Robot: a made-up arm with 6 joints. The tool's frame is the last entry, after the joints. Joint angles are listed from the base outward. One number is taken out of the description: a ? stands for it. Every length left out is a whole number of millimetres.
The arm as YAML. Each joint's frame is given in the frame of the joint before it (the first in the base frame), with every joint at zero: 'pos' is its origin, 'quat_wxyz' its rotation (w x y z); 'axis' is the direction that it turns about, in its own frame. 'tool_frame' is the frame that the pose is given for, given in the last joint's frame.
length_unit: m
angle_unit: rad
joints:
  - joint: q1
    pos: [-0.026, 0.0, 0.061]
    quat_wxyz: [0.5, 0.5, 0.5, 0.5]
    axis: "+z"
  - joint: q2
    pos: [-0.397, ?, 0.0]
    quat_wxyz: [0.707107, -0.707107, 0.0, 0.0]
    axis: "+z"
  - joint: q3
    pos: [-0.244, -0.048, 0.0]
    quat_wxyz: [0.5, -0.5, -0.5, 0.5]
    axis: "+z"
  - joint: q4
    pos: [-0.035, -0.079, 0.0]
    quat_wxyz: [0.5, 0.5, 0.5, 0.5]
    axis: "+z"
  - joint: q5
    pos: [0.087, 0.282, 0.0]
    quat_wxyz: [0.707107, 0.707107, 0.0, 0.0]
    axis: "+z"
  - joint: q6
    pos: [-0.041, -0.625, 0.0]
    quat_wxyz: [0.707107, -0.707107, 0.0, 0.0]
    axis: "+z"
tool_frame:
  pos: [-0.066, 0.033, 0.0]
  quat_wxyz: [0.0, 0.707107, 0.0, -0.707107]
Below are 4 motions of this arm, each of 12 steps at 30 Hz.
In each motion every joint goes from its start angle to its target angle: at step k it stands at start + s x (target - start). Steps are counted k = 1, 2, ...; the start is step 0. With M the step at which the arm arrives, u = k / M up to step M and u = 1 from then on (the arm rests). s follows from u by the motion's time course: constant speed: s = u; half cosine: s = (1 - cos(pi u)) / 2; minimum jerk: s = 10 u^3 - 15 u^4 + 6 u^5.
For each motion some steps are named. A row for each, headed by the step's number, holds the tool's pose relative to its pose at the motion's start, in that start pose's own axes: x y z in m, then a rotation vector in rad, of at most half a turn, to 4 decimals.
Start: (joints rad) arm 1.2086 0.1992 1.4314 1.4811 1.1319 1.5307
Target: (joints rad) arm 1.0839 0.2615 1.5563 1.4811 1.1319 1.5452
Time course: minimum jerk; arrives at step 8
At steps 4, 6, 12:
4: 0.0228 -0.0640 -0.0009 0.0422 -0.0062 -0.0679
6: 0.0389 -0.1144 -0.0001 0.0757 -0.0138 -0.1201
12: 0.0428 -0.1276 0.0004 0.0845 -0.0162 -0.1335

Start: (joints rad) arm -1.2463 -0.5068 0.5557 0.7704 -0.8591 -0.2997
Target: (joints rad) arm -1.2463 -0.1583 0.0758 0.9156 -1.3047 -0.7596
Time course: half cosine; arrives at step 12
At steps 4, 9, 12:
4: 0.0280 0.0430 -0.0285 0.2283 -0.0478 0.1041
9: 0.0812 0.1560 -0.0653 0.8042 -0.1488 0.3833
12: 0.0905 0.1832 -0.0676 0.9481 -0.1693 0.4575

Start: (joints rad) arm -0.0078 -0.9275 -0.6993 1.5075 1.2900 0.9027
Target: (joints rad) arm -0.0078 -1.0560 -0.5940 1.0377 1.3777 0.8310
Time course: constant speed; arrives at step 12
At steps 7, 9, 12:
7: 0.0525 0.2199 0.1021 0.1923 -0.1641 0.2601
9: 0.0546 0.2790 0.1391 0.2465 -0.2113 0.3332
12: 0.0472 0.3622 0.1999 0.3271 -0.2827 0.4416

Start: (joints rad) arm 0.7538 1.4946 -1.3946 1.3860 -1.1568 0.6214
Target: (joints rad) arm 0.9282 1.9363 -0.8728 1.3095 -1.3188 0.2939
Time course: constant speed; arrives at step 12
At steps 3, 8, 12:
3: 0.0143 -0.0694 0.0863 -0.1047 -0.0940 -0.0403
8: 0.0111 -0.1337 0.2618 -0.2697 -0.2859 -0.0870
12: -0.0210 -0.1335 0.4100 -0.3922 -0.4661 -0.0982

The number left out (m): -0.247
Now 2 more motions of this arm.
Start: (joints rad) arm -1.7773 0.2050 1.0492 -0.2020 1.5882 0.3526
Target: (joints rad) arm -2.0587 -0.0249 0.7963 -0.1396 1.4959 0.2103
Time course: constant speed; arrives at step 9
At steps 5, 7, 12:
5: -0.1543 -0.1510 -0.0504 0.0500 0.1829 -0.1790
7: -0.2278 -0.2062 -0.0583 0.0699 0.2459 -0.2586
12: -0.3068 -0.2571 -0.0589 0.0897 0.3027 -0.3421

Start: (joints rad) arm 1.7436 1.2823 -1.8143 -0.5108 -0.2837 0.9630
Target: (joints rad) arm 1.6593 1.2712 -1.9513 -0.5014 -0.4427 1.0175
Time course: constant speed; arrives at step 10
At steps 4, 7, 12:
4: -0.0257 -0.0123 -0.0366 -0.0342 0.0445 -0.0200
7: -0.0459 -0.0216 -0.0626 -0.0614 0.0777 -0.0337
12: -0.0669 -0.0308 -0.0873 -0.0899 0.1106 -0.0463

